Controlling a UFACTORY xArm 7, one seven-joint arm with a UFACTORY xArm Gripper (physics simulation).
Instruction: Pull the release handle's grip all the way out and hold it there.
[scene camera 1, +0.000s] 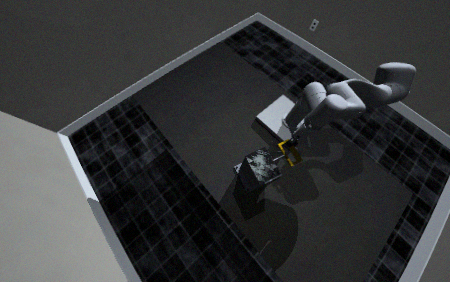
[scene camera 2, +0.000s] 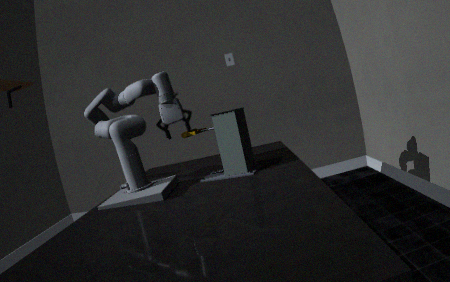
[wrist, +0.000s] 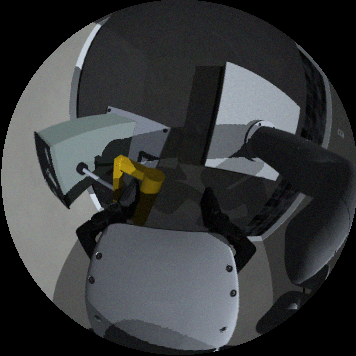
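Observation:
The release handle's yellow grip (scene camera 1: 281, 145) (scene camera 2: 189, 134) (wrist: 152, 181) is a squared loop standing out from a pale green box-shaped housing (scene camera 1: 260, 167) (scene camera 2: 231, 142) (wrist: 85, 140). A thin metal rod (wrist: 98, 178) shows between them, and a length of it is outside the housing. My gripper (scene camera 2: 178, 134) (wrist: 170, 191) is open at the grip. In the wrist view the left finger reaches into the loop, close beside the grip's thick outer bar. The right finger stands apart, with a wide gap to that bar. In scene camera 1 the arm partly hides the fingers.
The housing stands on a flat grey base plate (scene camera 2: 227, 176) (wrist: 150, 125). The arm's white mounting block (scene camera 1: 275, 117) (scene camera 2: 157, 192) (wrist: 250, 95) is beside it. A dark table top (scene camera 2: 240, 225) lies under both.

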